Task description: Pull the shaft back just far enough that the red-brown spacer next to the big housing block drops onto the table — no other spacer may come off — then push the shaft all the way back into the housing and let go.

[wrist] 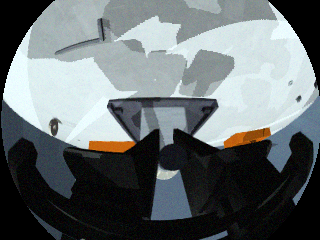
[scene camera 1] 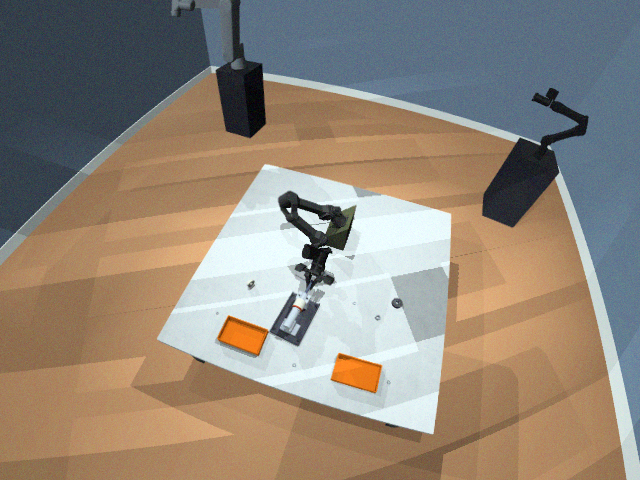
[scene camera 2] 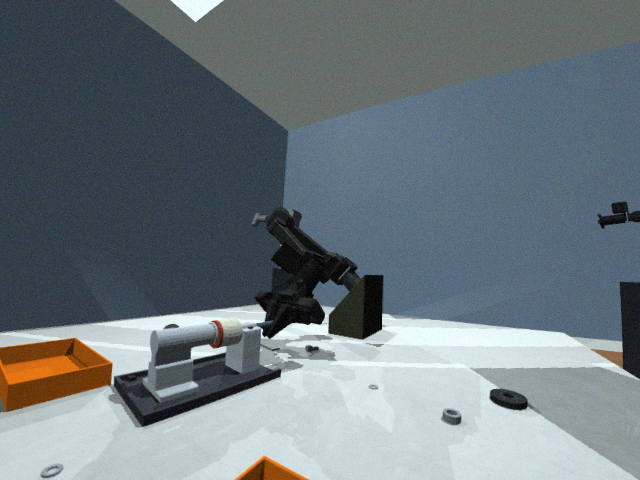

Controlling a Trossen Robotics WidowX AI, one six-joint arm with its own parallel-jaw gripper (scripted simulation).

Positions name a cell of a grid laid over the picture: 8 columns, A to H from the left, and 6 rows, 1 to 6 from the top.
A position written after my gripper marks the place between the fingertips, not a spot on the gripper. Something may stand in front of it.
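Observation:
Grey housing block (wrist: D3) in sight. My gripper (scene camera 2: D5), (wrist: E4), likewise.

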